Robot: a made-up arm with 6 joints. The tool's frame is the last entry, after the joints.
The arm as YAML. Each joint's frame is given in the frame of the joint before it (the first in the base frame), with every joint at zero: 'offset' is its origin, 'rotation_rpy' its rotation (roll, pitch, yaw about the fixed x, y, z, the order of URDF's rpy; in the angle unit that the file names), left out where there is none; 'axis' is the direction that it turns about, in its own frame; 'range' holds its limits. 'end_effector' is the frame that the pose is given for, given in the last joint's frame.
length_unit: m
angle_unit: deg
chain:
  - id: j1
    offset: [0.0, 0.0, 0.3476]
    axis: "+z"
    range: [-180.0, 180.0]
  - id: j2
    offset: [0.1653, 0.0, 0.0]
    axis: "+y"
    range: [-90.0, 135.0]
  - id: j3
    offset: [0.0, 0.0, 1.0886]
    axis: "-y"
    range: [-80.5, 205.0]
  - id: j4
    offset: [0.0, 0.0, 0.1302]
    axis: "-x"
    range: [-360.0, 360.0]
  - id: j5
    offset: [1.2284, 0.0, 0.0]
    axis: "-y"
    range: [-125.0, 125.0]
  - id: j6
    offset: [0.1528, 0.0, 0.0]
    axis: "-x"
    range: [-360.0, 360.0]
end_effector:
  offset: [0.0, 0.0, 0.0]
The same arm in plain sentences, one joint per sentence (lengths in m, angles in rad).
The arm has six revolute joints in a row. What follows holds with every joint at zero, and every direction is one of the base frame's. The first joint sits 0.3476 m along +z from the base frame's origin and rotates about +z, from -3.1416 to 3.1416 rad. The second joint sits 0.1653 m along +x from the first joint and rotates about +y, from -1.5708 to 2.3562 rad. The third joint sits 1.0886 m along +z from the second joint and rotates about -y, from -1.405 to 3.5779 rad. The fourth joint sits 0.1302 m along +z from the third joint and rotates about -x, from -6.2832 to 6.2832 rad. The fifth joint sits 1.2284 m along +x from the fourth joint and rotates about -y, from -2.1817 to 2.1817 rad. The sixth joint sits 0.1528 m along +x from the fifth joint and rotates about -x, from -6.2832 to 6.2832 rad. The tool frame, which is the frame that the pose is given for, sits at the same point as the sixth joint; its axes are parallel to the base frame's.
